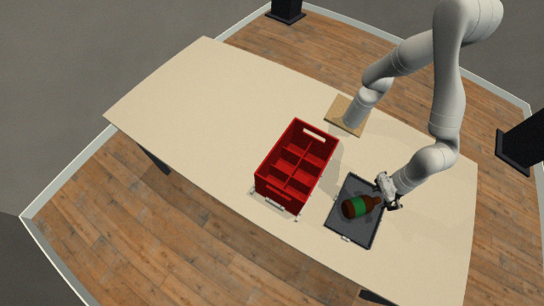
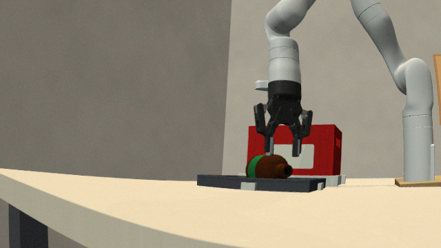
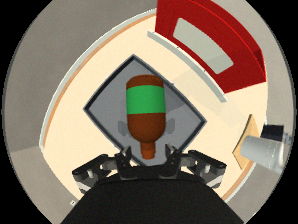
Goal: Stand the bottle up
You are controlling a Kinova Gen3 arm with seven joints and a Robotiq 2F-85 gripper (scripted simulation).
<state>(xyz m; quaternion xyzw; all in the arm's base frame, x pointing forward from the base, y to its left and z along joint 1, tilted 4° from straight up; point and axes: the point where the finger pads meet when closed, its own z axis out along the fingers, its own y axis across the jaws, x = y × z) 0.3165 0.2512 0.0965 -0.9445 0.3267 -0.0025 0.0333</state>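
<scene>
Right now the brown bottle is 40 mm ahead of my hand, 30 mm to the right of it and 40 mm below it. Also, from my hand: dark grey tray 50 mm ahead, 30 mm to the right, 70 mm below; then red crate 90 mm ahead, 320 mm to the right.
</scene>
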